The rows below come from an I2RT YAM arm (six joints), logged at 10 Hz.
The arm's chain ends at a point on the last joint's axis. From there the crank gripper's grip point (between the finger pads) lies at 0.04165 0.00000 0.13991 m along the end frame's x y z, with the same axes.
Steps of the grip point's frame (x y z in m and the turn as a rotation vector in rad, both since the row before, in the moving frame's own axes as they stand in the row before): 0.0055 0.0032 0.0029 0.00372 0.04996 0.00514; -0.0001 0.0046 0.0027 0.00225 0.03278 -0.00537; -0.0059 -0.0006 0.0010 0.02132 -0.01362 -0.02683; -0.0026 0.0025 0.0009 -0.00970 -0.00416 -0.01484; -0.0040 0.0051 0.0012 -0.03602 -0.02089 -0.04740; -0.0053 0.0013 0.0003 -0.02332 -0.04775 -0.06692; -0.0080 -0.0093 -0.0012 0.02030 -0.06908 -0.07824
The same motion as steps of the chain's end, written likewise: -0.0014 0.0035 0.0052 0.00372 0.04996 0.00514; -0.0047 0.0051 0.0041 0.00225 0.03278 -0.00537; -0.0039 0.0035 0.0005 0.02132 -0.01362 -0.02683; -0.0020 0.0018 0.0007 -0.00970 -0.00416 -0.01484; -0.0011 0.0020 0.0004 -0.03602 -0.02089 -0.04740; 0.0014 0.0006 -0.0015 -0.02332 -0.04775 -0.06692; 0.0020 -0.0036 -0.0037 0.02030 -0.06908 -0.07824
